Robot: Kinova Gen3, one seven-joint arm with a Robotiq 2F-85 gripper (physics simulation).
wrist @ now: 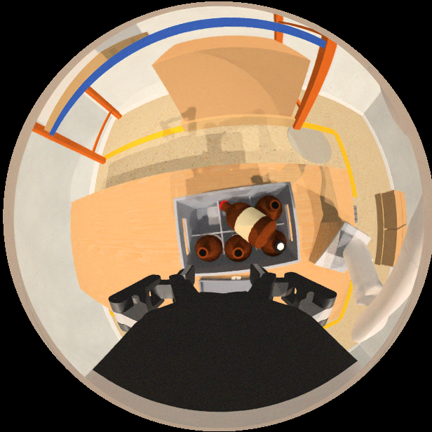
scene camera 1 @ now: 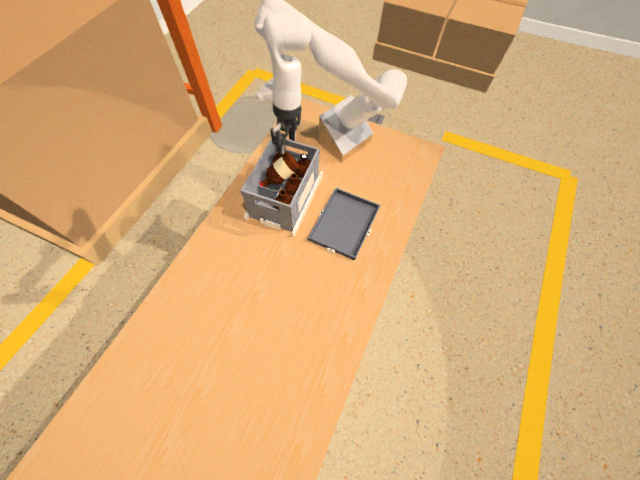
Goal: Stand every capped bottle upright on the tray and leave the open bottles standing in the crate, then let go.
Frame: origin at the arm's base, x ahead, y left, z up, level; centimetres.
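Seen in the pictures: gripper, fingertip midpoint: [scene camera 1: 286, 146]; arm's base, origin of the base link: [scene camera 1: 349, 117].
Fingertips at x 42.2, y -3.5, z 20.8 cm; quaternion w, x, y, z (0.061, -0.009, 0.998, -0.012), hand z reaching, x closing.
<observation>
Offsets run from my fingertips to a thing's top centre. "pt": to the spot under its first point. Level surfaces: height alone.
The grey crate @[dx -1.6, dy -4.3, dz -15.0 cm] [scene camera 1: 271, 209] [wrist: 195, 207] holds brown bottles. A bottle with a cream label [scene camera 1: 283, 168] [wrist: 250, 223] and red cap lies tilted across the compartments, its base beside and partly over the white-capped bottle @[dx -11.4, dy -0.7, dz -16.2 cm] [scene camera 1: 303, 164] [wrist: 274, 243]. Two bottles with dark open mouths, one @[dx +6.3, dy +0.8, dz -16.2 cm] [scene camera 1: 284, 196] [wrist: 208, 248] and another @[dx -1.7, dy +0.6, dz -16.2 cm] [scene camera 1: 293, 184] [wrist: 238, 248], stand in the same row. Another dark-mouthed bottle [wrist: 269, 207] is partly hidden behind the tilted one. The tray @[pt dx -2.0, dy +21.9, dz -31.9 cm] [scene camera 1: 344, 222] [wrist: 225, 285] holds no bottle. My gripper [scene camera 1: 285, 143] [wrist: 222, 272] is open and empty, above the crate's robot-base end in the scene view.
The crate and tray stand apart on the long wooden table @[dz -32.5 cm] [scene camera 1: 232, 320] [wrist: 120, 225]. The robot's base block [scene camera 1: 343, 136] [wrist: 342, 247] is near the crate. An orange post [scene camera 1: 191, 64] [wrist: 315, 85] and a large wooden box [scene camera 1: 103, 129] [wrist: 235, 80] stand beyond the table's edge.
</observation>
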